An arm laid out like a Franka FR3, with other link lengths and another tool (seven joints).
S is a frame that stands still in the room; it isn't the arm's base.
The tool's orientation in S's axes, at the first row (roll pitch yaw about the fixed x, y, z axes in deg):
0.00 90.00 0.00
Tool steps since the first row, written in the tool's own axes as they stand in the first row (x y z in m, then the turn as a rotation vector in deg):
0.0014 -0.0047 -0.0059 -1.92 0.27 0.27
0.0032 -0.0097 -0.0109 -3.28 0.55 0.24
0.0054 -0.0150 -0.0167 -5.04 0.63 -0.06
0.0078 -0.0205 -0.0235 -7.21 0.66 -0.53
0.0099 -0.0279 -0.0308 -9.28 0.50 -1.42
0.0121 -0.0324 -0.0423 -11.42 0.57 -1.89
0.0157 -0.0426 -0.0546 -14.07 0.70 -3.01
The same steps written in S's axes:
-0.0059 -0.0047 -0.0014 0.27 0.27 1.92
-0.0109 -0.0097 -0.0032 0.24 0.55 3.28
-0.0167 -0.0150 -0.0054 -0.06 0.63 5.04
-0.0235 -0.0205 -0.0078 -0.53 0.66 7.21
-0.0308 -0.0279 -0.0099 -1.42 0.50 9.28
-0.0423 -0.0324 -0.0121 -1.89 0.57 11.42
-0.0546 -0.0426 -0.0157 -3.01 0.70 14.07

